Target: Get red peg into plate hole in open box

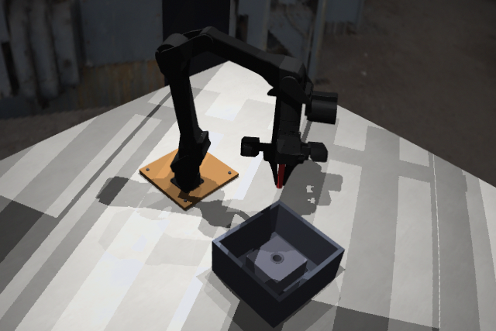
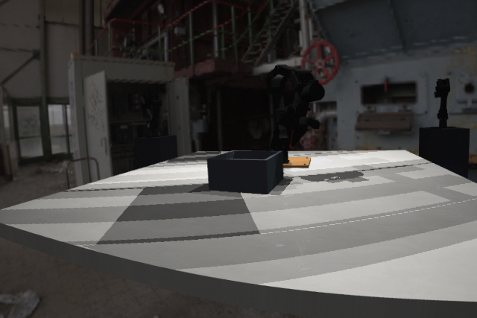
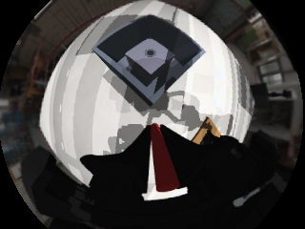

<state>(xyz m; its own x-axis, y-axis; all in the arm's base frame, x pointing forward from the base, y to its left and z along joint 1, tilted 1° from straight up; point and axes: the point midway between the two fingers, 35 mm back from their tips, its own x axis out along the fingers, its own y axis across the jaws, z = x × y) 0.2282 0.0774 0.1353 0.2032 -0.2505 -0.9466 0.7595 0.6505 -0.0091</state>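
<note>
Right now the grey plate is 130 mm to the right of my gripper tip, 110 mm ahead of it and 70 mm below it. From my gripper tip the other things lie so: dark box 130 mm to the right, 110 mm ahead, 80 mm below; then red peg 30 mm above, 10 mm to the left, 10 mm behind.
</note>
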